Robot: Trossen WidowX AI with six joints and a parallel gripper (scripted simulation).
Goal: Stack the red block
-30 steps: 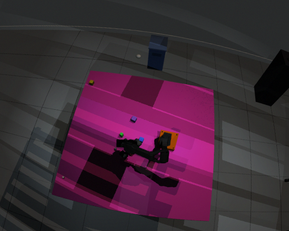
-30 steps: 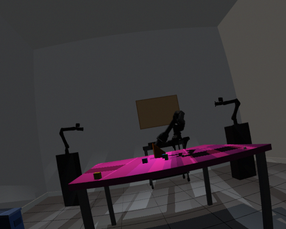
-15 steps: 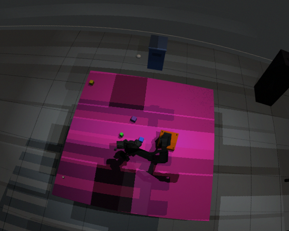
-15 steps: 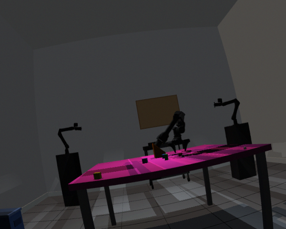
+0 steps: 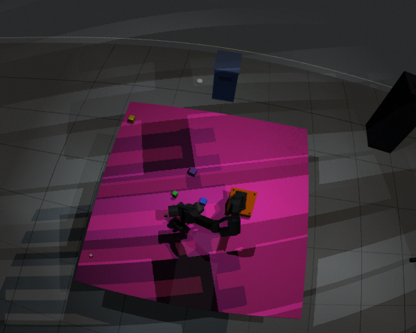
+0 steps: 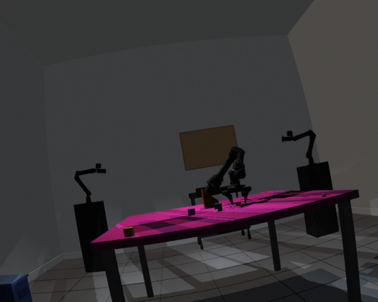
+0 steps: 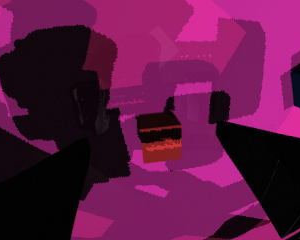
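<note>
My gripper tip is now right at the red block. Round my gripper tip: small white piece: 49 cm ahead, 36 cm to the left; blue block: 6 cm behind, 14 cm to the right, 1 cm above; purple block: 5 cm ahead, 31 cm to the right, 1 cm above.
</note>
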